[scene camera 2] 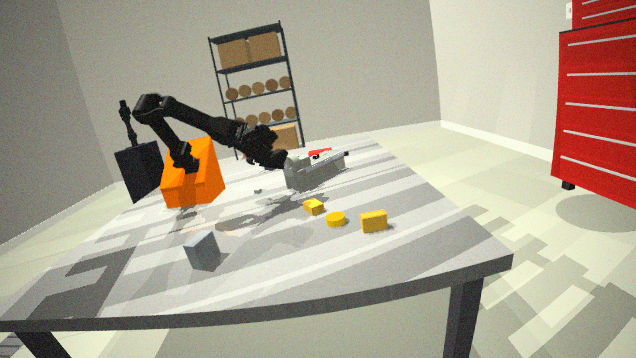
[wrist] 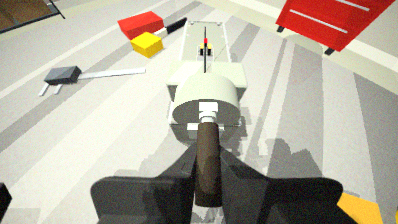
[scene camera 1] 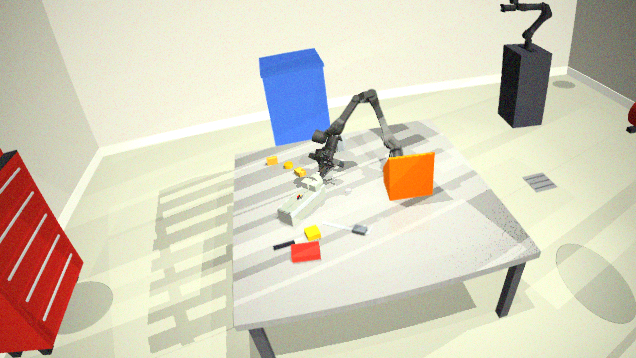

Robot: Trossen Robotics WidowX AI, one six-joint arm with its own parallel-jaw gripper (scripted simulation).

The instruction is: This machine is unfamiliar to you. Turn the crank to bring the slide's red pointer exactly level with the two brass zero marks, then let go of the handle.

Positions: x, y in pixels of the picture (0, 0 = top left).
Labels:
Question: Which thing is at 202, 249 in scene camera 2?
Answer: A grey cube.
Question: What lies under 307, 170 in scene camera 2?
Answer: A grey slide machine.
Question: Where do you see a grey-headed tool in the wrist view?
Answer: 63, 75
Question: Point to a grey slide machine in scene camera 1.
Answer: At 291, 212

